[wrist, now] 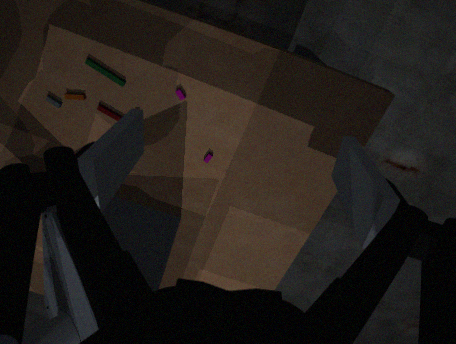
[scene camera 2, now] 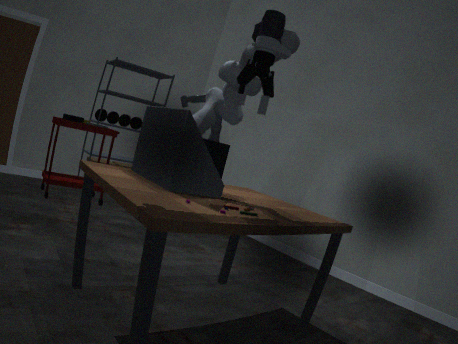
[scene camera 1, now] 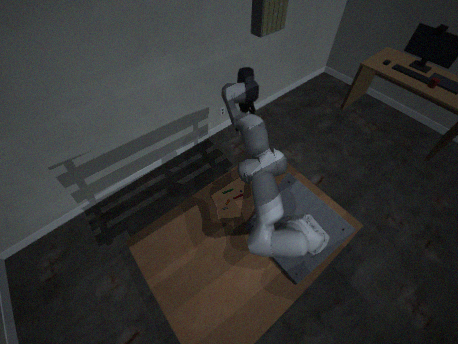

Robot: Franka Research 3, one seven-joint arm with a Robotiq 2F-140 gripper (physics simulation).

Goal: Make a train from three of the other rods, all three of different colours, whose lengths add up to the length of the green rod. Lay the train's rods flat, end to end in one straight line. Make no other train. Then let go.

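Observation:
A green rod (scene camera 1: 227, 191) (scene camera 2: 249, 213) (wrist: 105, 71), the longest, lies flat on the table. A red rod (scene camera 1: 238, 196) (scene camera 2: 231, 207) (wrist: 110, 111) lies apart from it, its end close to the left finger's outline in the wrist view. A short orange rod (scene camera 1: 227, 202) (scene camera 2: 248, 209) (wrist: 75, 96) and a short blue-grey rod (scene camera 1: 225, 208) (wrist: 54, 101) lie near each other, at different angles. Two small magenta rods lie separately, one magenta rod (scene camera 2: 223, 212) (wrist: 180, 94) nearer the green rod, the other magenta rod (scene camera 2: 188, 201) (wrist: 208, 157) farther off. My gripper (scene camera 2: 252, 99) (wrist: 240, 143) is open and empty, high above the table.
The wooden table (scene camera 1: 165, 270) (scene camera 2: 185, 226) carries the arm's grey base plate (scene camera 1: 320, 210). A bench (scene camera 1: 170, 182) stands beside the table. A red cart (scene camera 2: 87, 126) and a shelf rack (scene camera 2: 142, 69) stand behind it. Dark shadows cross the table around the rods.

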